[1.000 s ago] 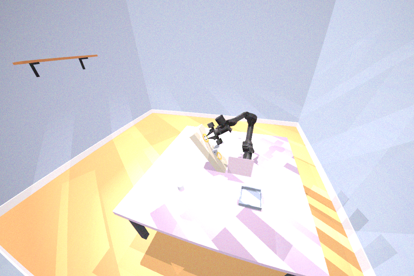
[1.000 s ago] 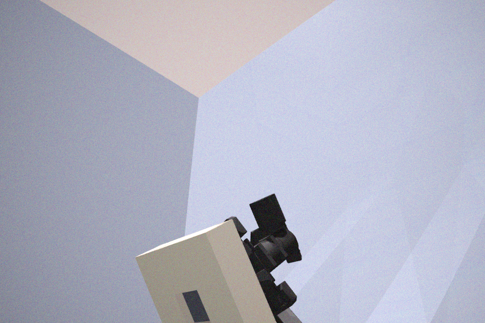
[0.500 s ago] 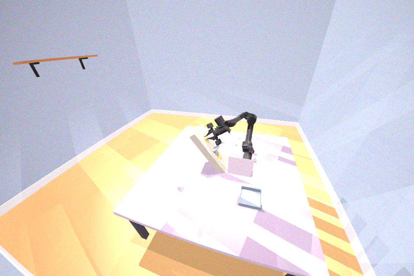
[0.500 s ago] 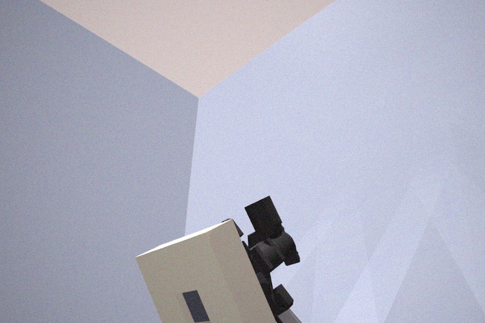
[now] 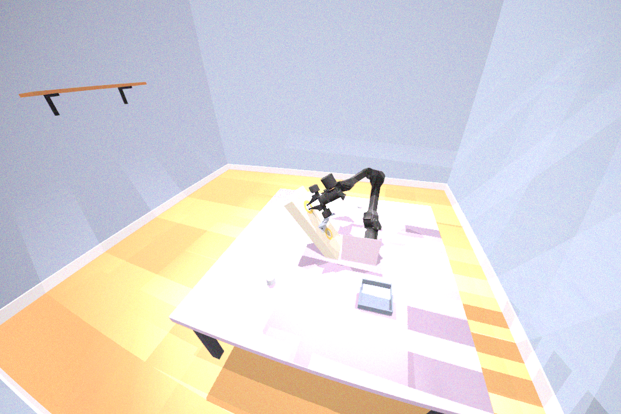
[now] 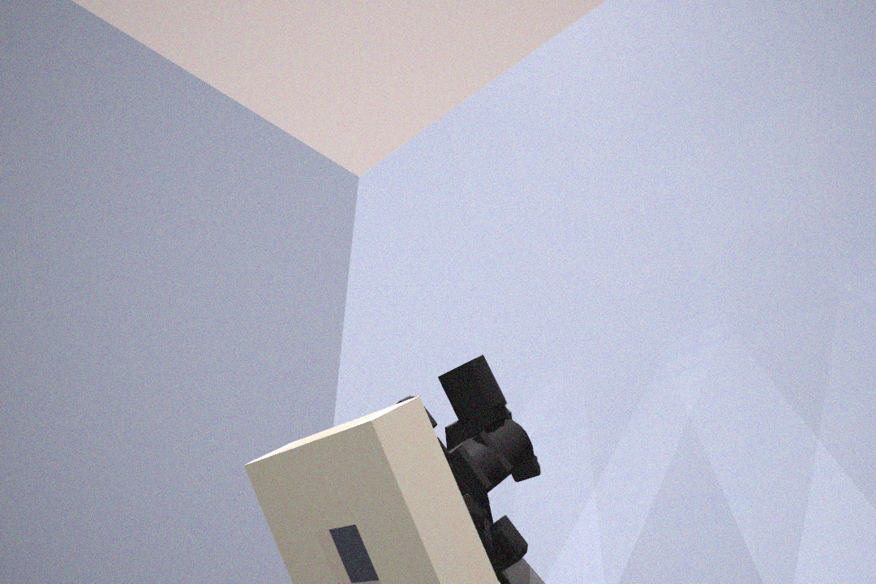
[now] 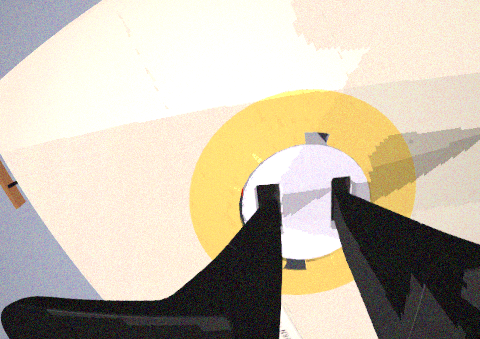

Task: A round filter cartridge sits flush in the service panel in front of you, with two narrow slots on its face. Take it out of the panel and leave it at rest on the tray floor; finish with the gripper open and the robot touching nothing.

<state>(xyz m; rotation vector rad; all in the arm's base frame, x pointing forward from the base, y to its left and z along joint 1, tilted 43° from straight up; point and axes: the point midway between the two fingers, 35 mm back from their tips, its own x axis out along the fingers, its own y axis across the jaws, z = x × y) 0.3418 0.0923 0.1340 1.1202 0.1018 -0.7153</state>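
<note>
Now: the round filter cartridge 10 mm ahead of my gripper tip and 10 mm below it. The rest, counted from my gripper tip: grey-rimmed tray 390 mm behind, 310 mm to the left, 270 mm below.
</note>
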